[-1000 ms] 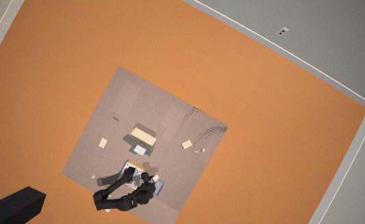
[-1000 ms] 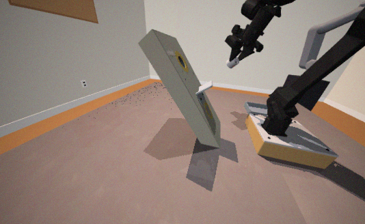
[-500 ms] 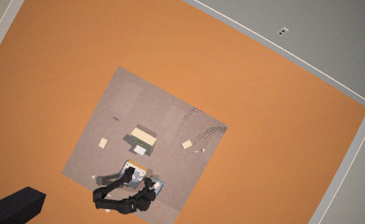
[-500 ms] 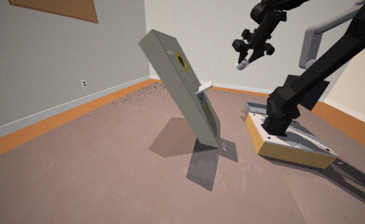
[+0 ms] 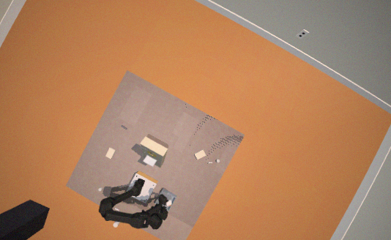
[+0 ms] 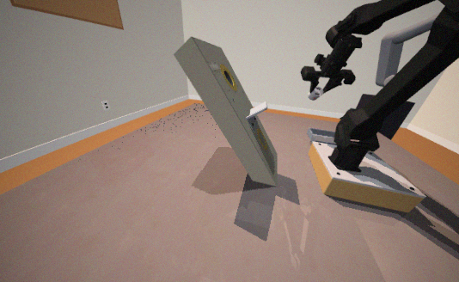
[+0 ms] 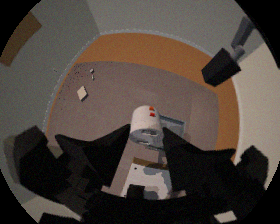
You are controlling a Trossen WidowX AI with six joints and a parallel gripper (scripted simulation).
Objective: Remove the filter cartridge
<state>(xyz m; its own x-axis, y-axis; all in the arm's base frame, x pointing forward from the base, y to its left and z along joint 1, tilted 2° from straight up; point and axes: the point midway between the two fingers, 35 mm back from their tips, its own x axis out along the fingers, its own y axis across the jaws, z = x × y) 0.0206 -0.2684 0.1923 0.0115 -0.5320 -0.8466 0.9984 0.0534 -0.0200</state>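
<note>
Now: the grey tray 11 cm behind my gripper tip, 2 cm to the left of it and 21 cm below it. Also, from my gripper tip: pale service panel (31 cm ahead, 25 cm to the left, 3 cm below); small grey bracket (26 cm ahead, 25 cm to the left, 5 cm below); round filter cartridge (right at my gripper tip).
</note>
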